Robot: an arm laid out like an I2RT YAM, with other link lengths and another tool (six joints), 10 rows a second.
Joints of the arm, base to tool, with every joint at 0 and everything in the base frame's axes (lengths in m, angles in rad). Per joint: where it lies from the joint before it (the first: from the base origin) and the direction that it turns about. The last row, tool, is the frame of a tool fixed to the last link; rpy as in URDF.
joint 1: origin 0 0 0.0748 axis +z
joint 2: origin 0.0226 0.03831 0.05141 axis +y
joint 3: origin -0.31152 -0.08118 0 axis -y
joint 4: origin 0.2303 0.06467 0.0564 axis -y
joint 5: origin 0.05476 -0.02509 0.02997 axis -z
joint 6: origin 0.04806 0 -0.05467 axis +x
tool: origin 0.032 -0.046 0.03 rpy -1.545 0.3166 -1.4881
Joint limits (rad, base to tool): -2.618..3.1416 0..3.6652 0..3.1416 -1.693..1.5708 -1.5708..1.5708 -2.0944..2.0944
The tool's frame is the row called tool.
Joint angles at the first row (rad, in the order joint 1, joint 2, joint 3, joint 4, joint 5, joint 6):
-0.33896, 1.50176, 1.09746, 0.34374, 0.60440, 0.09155
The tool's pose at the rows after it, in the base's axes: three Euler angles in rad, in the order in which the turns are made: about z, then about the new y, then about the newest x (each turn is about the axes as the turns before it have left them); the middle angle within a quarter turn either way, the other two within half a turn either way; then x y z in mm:
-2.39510 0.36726 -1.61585 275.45 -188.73 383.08
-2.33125 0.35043 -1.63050 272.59 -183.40 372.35
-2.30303 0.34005 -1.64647 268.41 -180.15 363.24
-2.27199 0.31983 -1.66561 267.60 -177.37 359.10
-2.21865 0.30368 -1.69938 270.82 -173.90 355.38
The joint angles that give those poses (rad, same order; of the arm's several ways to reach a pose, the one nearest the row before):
-0.34017, 1.47175, 1.03543, 0.35452, 0.53997, 0.08799
-0.33827, 1.44527, 0.97013, 0.38193, 0.47393, 0.07088
-0.33898, 1.42633, 0.92120, 0.39745, 0.44012, 0.06309
-0.33899, 1.41367, 0.89879, 0.39026, 0.40453, 0.04516
-0.33746, 1.40546, 0.89086, 0.35949, 0.34363, 0.03092

